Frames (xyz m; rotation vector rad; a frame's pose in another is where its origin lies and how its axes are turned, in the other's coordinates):
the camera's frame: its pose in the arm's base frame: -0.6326 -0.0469 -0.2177 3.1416 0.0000 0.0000
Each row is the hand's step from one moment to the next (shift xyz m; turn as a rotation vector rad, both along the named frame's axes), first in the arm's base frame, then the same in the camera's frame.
Working: the arm's base frame: its pose in the camera's frame: 0.6326 -0.0469 -0.2177 3.1416 0.0000 0.0000

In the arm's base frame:
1: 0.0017 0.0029 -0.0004 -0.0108 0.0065 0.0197
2: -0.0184 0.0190 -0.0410 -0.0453 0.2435 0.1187
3: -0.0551 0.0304 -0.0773 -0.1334 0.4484 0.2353
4: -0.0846 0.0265 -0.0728 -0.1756 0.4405 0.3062
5: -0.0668 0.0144 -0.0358 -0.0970 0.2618 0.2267
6: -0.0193 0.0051 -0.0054 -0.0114 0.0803 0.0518
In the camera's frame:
1: 0.0017 -0.0029 0.0004 -0.0108 -0.0065 -0.0197
2: -0.0184 -0.0190 0.0410 -0.0453 -0.2435 -0.1187
3: -0.0551 -0.0304 0.0773 -0.1334 -0.4484 -0.2353
4: -0.0846 -0.0265 0.0728 -0.1756 -0.4405 -0.3062
5: -0.0668 -0.0144 0.0358 -0.0970 -0.2618 -0.2267
6: -0.0193 -0.0051 0.0054 -0.0114 -0.0803 -0.0518

